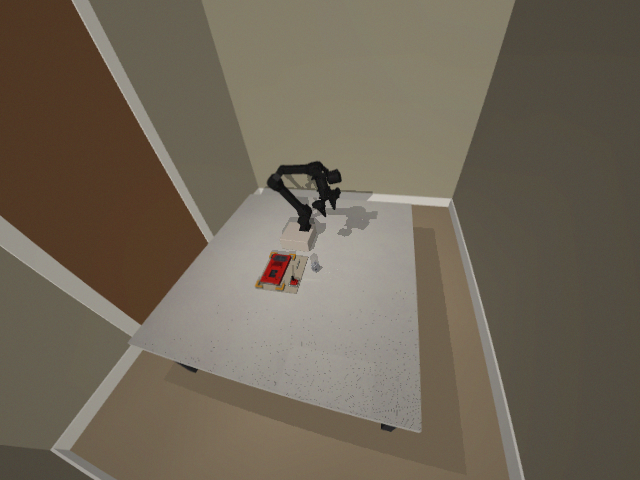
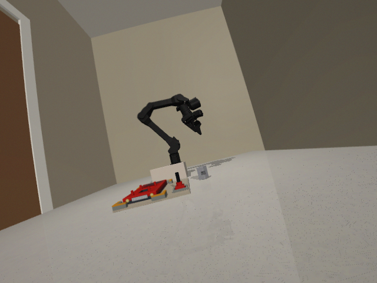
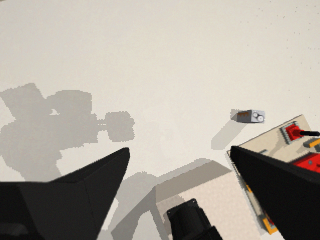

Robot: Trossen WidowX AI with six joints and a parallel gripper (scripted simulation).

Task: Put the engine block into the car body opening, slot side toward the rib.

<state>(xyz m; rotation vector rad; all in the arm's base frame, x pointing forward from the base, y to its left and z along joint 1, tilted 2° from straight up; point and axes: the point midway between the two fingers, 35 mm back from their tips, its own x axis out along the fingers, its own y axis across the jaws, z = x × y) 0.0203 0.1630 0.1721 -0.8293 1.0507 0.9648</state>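
The engine block lies 24 cm ahead of my gripper tip, 5 cm to the right of it and 19 cm below it. Also, from my gripper tip: beige base board: 28 cm ahead, 24 cm to the right, 20 cm below; black upright post: 34 cm ahead, 14 cm to the right, 18 cm below.
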